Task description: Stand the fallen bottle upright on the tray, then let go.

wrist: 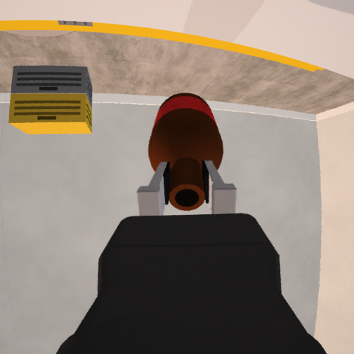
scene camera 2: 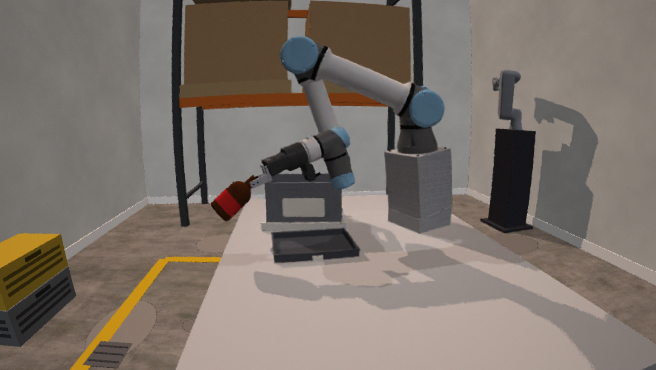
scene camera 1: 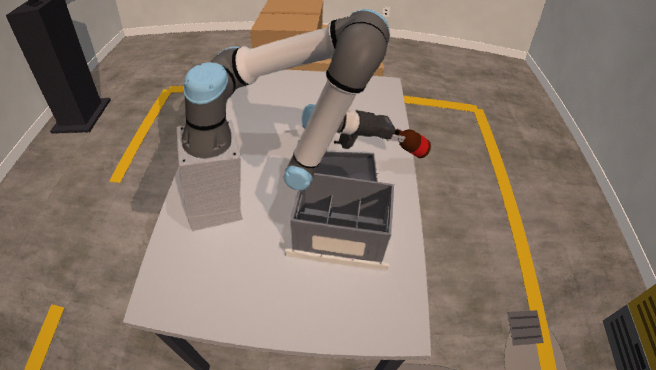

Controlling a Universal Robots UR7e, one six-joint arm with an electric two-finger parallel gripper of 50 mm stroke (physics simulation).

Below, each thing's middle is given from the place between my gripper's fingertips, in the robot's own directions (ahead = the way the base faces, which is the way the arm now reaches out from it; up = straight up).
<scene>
The brown bottle (scene camera 2: pixel 234 197) is 5 cm ahead of my hand, 1 cm to the left of it and 4 cm below it. The rest, counted from my hand: grey divided crate (scene camera 1: pixel 338 216) 19 cm behind, 25 cm to the right, 12 cm below; shallow dark grey tray (scene camera 2: pixel 291 246) 19 cm behind, 1 cm to the left, 20 cm below.
</scene>
